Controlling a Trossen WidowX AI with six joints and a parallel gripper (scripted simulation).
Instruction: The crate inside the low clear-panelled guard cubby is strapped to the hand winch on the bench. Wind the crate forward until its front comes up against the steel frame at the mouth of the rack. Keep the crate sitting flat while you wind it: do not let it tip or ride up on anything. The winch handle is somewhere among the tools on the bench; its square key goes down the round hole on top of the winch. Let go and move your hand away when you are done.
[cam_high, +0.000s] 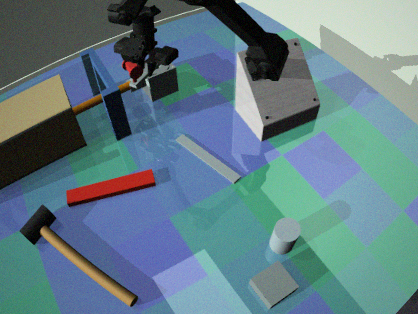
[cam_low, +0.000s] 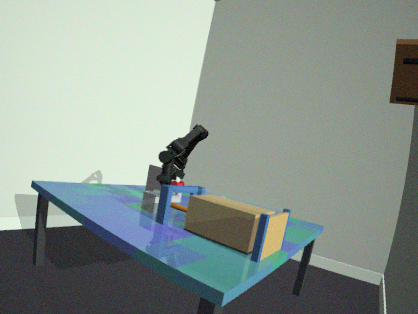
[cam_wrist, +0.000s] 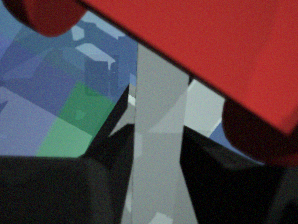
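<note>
The crank handle is 1 cm ahead of my gripper tip, 1 cm to the left of it and 2 cm above it. From my gripper tip the other things lie so: grey flat bar: 5 cm behind, 29 cm to the left, 9 cm below; red knob: 4 cm ahead, 3 cm to the left, 5 cm above; grey winch: 5 cm behind, 4 cm to the right, 6 cm below.
</note>
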